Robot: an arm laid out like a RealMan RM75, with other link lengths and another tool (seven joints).
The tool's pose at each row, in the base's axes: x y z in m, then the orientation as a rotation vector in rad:
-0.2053 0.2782 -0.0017 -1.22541 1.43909 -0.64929
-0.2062 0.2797 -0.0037 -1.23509 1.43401 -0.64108
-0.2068 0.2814 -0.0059 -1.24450 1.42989 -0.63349
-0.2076 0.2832 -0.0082 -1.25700 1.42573 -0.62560
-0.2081 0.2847 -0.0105 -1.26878 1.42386 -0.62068
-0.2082 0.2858 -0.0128 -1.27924 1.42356 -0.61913
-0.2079 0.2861 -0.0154 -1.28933 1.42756 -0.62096
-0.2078 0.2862 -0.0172 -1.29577 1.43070 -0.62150
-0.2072 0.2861 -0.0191 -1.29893 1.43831 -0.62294
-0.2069 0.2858 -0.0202 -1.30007 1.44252 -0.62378
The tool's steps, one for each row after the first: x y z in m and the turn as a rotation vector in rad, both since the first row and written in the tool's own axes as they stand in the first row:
-0.0007 0.0026 0.0000 -0.00731 -0.00824 -0.00334
-0.0016 0.0052 0.0004 -0.01467 -0.01539 -0.00655
-0.0024 0.0081 0.0007 -0.02421 -0.02265 -0.01155
-0.0030 0.0108 0.0012 -0.03315 -0.02652 -0.01692
-0.0032 0.0132 0.0020 -0.04058 -0.02736 -0.02271
-0.0025 0.0156 0.0030 -0.04838 -0.02314 -0.02864
-0.0019 0.0172 0.0036 -0.05388 -0.02035 -0.03193
-0.0010 0.0186 0.0046 -0.05890 -0.01387 -0.03226
-0.0003 0.0194 0.0051 -0.06125 -0.01027 -0.03209

